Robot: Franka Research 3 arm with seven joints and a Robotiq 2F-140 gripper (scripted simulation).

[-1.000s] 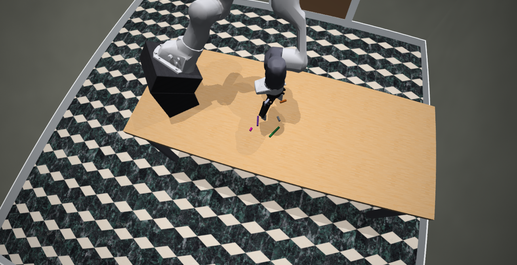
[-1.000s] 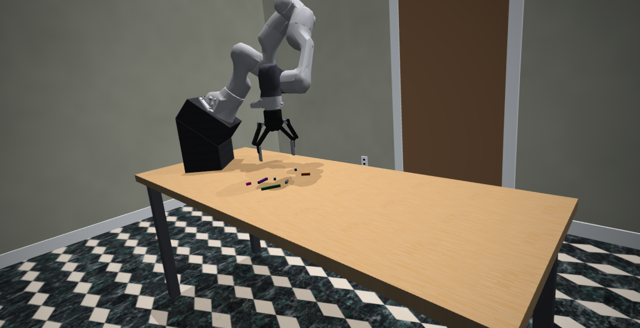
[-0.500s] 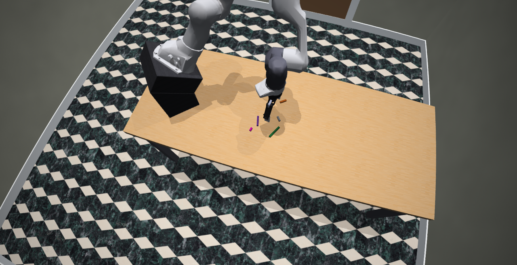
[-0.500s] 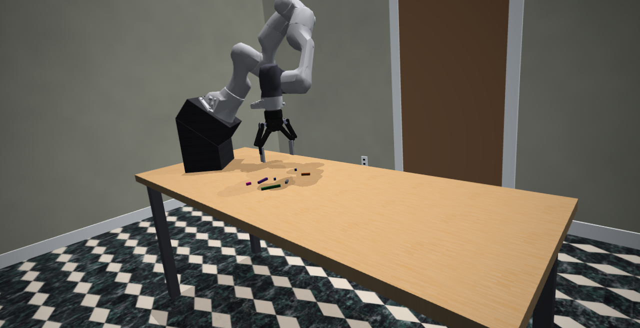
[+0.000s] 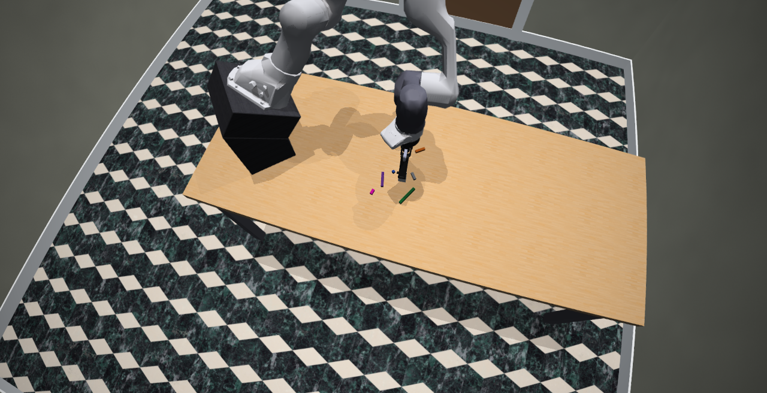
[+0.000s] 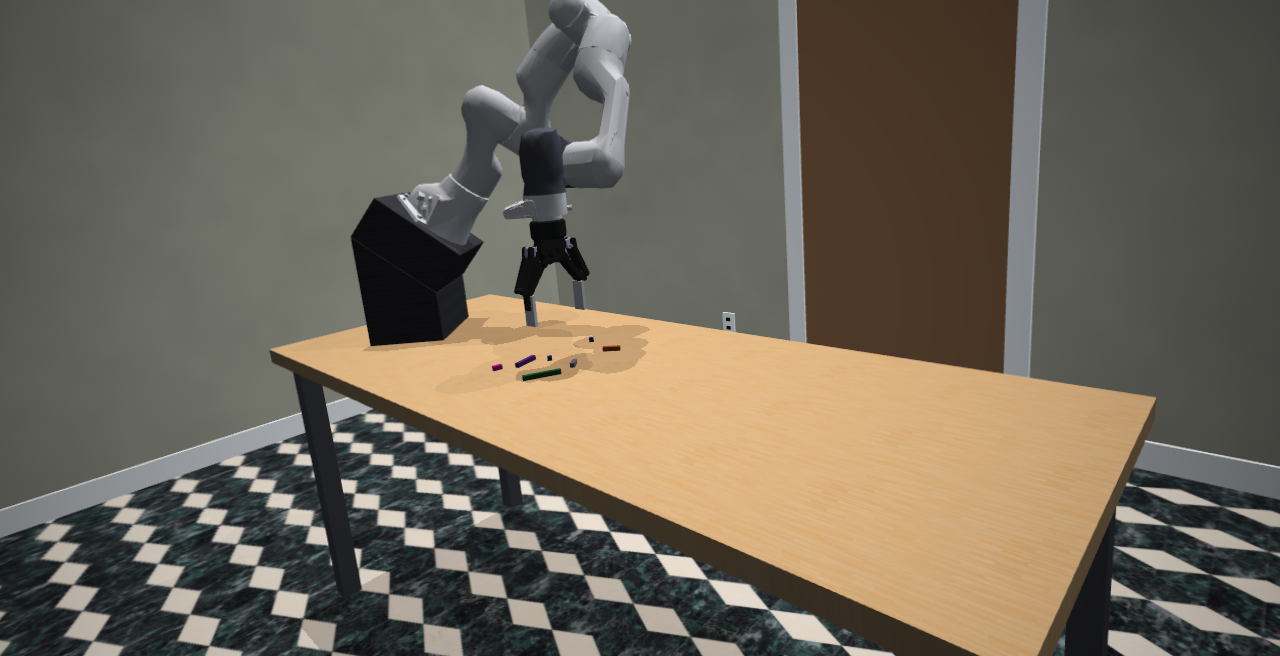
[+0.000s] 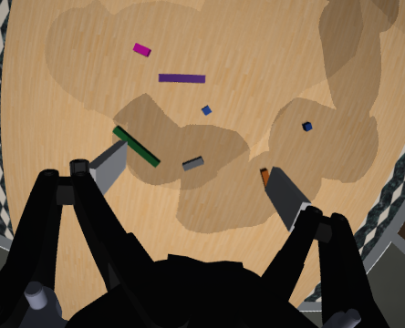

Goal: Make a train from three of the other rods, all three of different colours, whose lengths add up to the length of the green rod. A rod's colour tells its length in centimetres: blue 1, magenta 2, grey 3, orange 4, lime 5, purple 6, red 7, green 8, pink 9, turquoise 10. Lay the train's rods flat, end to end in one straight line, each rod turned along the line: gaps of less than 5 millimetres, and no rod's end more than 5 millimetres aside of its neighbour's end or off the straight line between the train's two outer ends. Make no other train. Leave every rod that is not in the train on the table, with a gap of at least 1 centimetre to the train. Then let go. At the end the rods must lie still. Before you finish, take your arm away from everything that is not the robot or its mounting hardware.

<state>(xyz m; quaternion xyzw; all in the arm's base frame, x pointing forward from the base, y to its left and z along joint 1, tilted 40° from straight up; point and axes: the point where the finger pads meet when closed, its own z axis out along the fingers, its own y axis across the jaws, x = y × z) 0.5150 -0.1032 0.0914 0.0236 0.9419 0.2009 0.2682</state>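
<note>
Right now the grey rod is 40 mm ahead of my hand and 110 mm below it. Round my hand: orange rod: 40 mm ahead, 120 mm to the left, 110 mm below; then purple rod: 80 mm behind, 40 mm to the right, 110 mm below; then green rod: 30 mm ahead, 80 mm to the right, 110 mm below.
</note>
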